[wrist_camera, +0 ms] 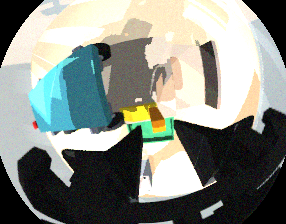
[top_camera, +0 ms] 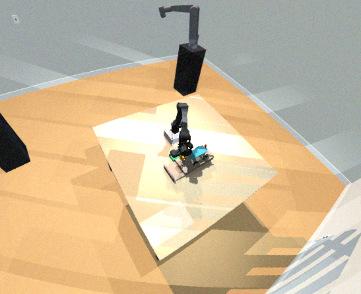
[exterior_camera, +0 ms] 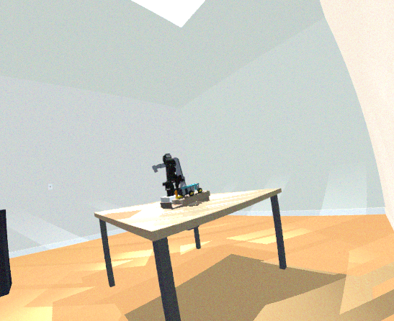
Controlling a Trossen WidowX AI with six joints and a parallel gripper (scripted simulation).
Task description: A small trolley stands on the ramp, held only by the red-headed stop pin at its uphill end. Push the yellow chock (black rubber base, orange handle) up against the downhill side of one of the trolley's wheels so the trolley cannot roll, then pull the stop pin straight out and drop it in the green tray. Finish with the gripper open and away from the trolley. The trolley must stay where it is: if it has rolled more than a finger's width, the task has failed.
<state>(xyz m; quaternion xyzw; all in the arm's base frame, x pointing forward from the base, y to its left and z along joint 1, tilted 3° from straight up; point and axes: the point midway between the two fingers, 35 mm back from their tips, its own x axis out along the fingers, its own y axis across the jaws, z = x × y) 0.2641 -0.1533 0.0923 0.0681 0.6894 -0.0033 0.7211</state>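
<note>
Now: the yellow chock 10 mm ahead of my gripper tip, 20 mm to the left of it and 30 mm below it. Round my gripper tip: wooden ramp: 70 mm ahead, 110 mm to the left, 70 mm below; teal trolley: 70 mm ahead, 120 mm to the left, 10 mm below; green tray: 70 mm behind, 20 mm to the left, 120 mm below.
</note>
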